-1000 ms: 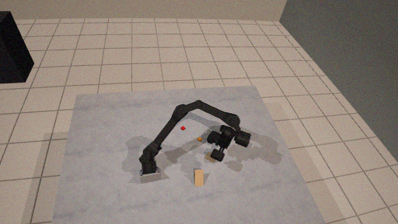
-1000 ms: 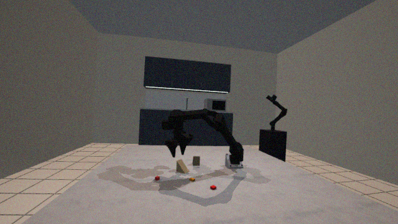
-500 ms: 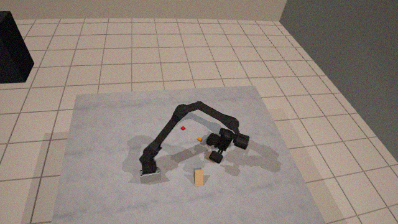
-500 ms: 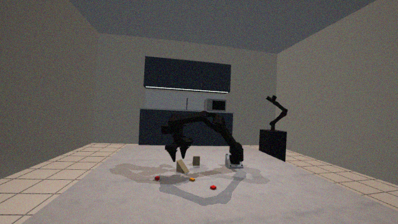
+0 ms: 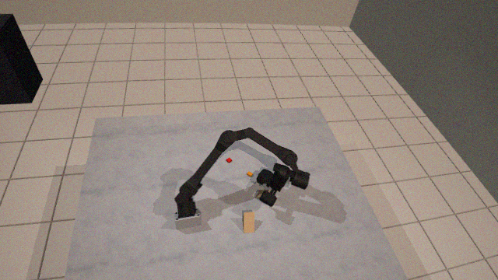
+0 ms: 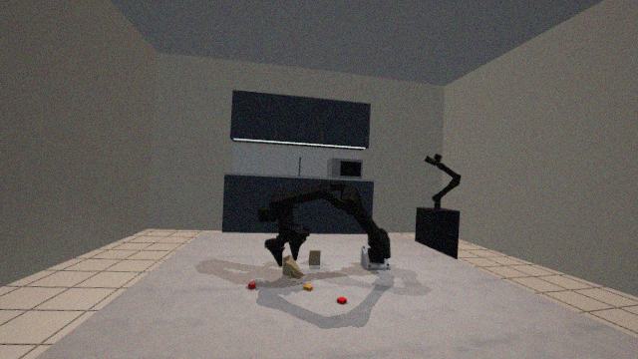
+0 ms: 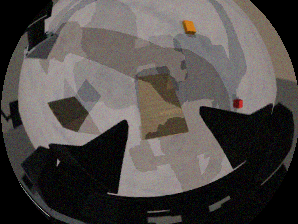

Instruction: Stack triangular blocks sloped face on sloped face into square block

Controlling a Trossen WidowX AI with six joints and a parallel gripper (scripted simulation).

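The tan triangular block lies 1 cm behind my gripper tip and 2 cm below it. Round my gripper tip: small orange cube: 6 cm behind, 14 cm to the left, 3 cm below.
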